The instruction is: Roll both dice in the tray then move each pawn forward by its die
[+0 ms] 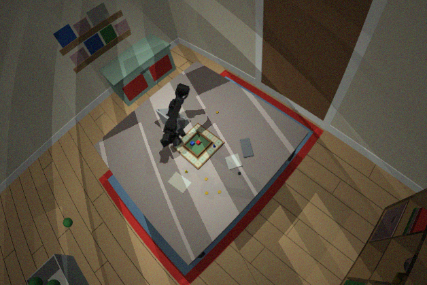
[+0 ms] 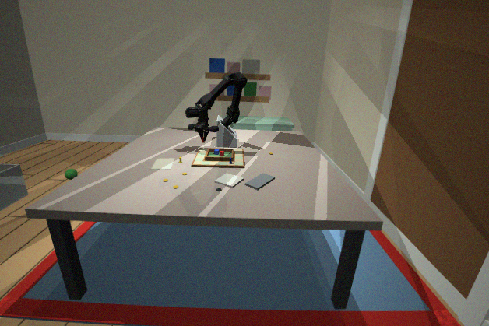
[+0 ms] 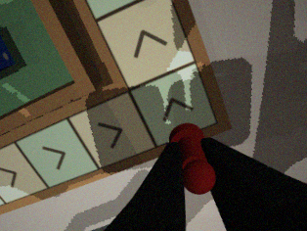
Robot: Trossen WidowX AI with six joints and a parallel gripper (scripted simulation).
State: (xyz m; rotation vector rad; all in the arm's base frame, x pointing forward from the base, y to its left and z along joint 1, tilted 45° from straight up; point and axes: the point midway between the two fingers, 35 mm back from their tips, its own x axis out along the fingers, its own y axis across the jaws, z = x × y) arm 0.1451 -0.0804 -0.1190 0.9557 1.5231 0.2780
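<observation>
Right now my gripper tip is 1 cm below the red pawn. Round my gripper tip: black token (51 cm ahead, 7 cm to the left, 7 cm below); blue pawn (24 cm ahead, 15 cm to the left, 4 cm below); pale sheet (19 cm ahead, 22 cm to the right, 7 cm below).
</observation>
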